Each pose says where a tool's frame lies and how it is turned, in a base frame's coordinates. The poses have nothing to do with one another.
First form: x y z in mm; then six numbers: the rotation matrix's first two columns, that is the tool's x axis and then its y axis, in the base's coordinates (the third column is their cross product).
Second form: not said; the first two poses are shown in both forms.
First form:
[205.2, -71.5, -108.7, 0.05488, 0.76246, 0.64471, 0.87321, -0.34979, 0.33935]
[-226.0, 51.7, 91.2, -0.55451, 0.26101, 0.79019, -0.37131, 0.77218, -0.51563]
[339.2, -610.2, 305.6, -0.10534, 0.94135, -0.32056, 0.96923, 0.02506, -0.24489]
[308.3, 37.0, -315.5, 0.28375, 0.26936, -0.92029, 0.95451, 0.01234, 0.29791]
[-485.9, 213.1, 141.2, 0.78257, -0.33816, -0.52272, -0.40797, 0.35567, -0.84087]
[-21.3, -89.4, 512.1, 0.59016, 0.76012, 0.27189, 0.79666, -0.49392, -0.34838]
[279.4, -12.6, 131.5, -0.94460, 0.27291, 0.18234, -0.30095, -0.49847, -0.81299]
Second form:
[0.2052, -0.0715, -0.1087, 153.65, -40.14, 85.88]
[-0.2260, 0.0517, 0.0912, -122.72, -52.20, 154.79]
[0.3392, -0.6102, 0.3056, -165.02, 18.70, 96.39]
[0.3083, 0.0370, -0.3155, 130.41, 66.97, 43.51]
[-0.4859, 0.2131, 0.1412, -80.52, 31.51, -23.37]
[-0.0213, -0.0894, 0.5121, -158.78, -15.78, 52.17]
[0.2794, -0.0126, 0.1315, -55.78, -10.51, 163.89]

